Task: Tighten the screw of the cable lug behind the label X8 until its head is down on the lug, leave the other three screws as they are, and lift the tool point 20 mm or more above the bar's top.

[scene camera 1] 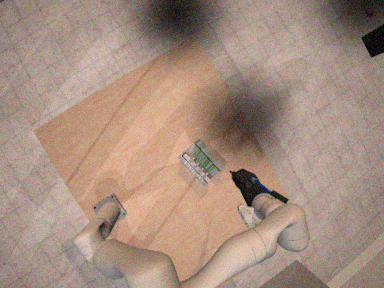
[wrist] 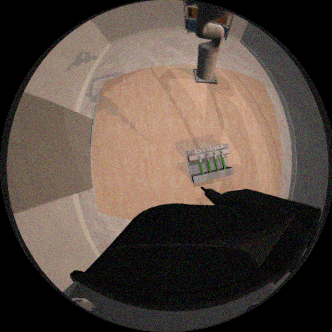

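Where they show: end effector, tool point: (scene camera 1: 229, 171) (wrist: 201, 187); arm's base, origin of the base link: (scene camera 1: 110, 211) (wrist: 204, 74).
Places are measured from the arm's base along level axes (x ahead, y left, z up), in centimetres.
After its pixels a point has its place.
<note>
The grey terminal unit (scene camera 1: 211, 153) @(y 1.8, x 54.8, z 3.6 cm) (wrist: 215, 175) @(y 1.4, x 54.4, z 3.6 cm) sits on the wooden table. Several green cables (scene camera 1: 204, 159) (wrist: 209, 165) @(y -1.6, x 50.4, z 3.8 cm) lead to the lugs at its metal bar. A row of pale labels (scene camera 1: 194, 169) (wrist: 210, 148) @(y -1.1, x 43.6, z 3.1 cm) runs along the side opposite the grey trough. The label writing is too small to read, so X8 and its screw cannot be told apart, nor can screw head heights. My black screwdriver (scene camera 1: 231, 173) (wrist: 203, 188) @(y -7.4, x 55.8, z 17.8 cm) has its tip apart from the unit, off its trough side. No fingers show on the tool, so open or shut cannot be told.
The pale arm (scene camera 1: 240, 250) @(y -8.4, x 40.5, z 62.9 cm) curves along the lower side of the scene view from its base plate (scene camera 1: 121, 205) @(y -0.1, x 5.8, z -0.4 cm) (wrist: 206, 80) @(y 0.6, x 5.1, z 0.2 cm) on the wooden table (scene camera 1: 125, 135) @(y 28.1, x 23.3, z -1.1 cm) (wrist: 135, 175) @(y -33.8, x 56.9, z -1.2 cm). A brown-grey block surface (wrist: 50, 155) stands beyond the table's left edge in the wrist view.
</note>
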